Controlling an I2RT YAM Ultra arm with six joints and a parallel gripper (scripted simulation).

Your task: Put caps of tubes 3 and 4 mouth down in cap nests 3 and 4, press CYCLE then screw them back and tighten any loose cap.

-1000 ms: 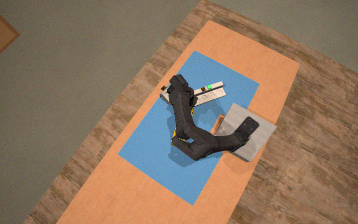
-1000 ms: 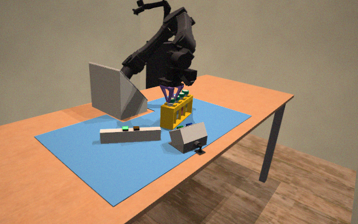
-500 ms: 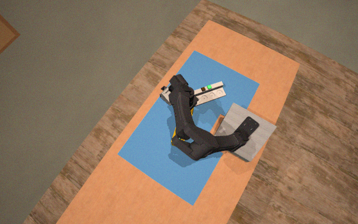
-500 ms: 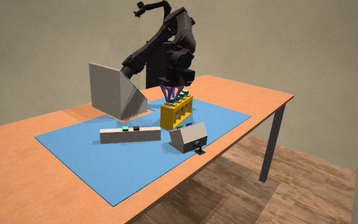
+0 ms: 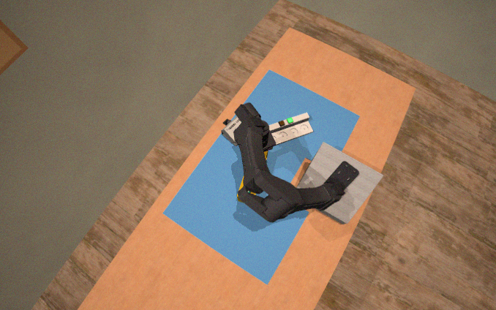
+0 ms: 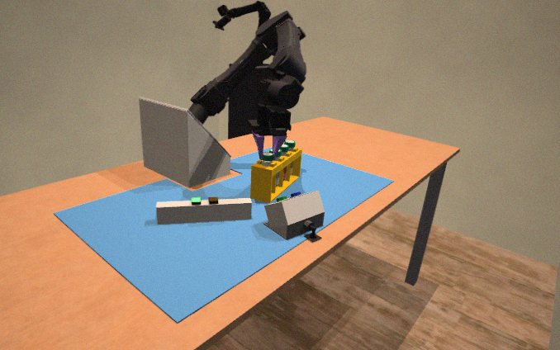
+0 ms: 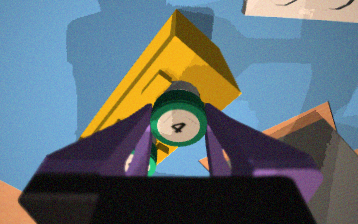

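The cap 4 is right at my hand. From my hand the other things lie so: cap 3 (50 mm to the left, 20 mm behind); then blue key (140 mm ahead, 50 mm below, 30 mm to the right); then cap 2 (100 mm to the left, 40 mm behind).
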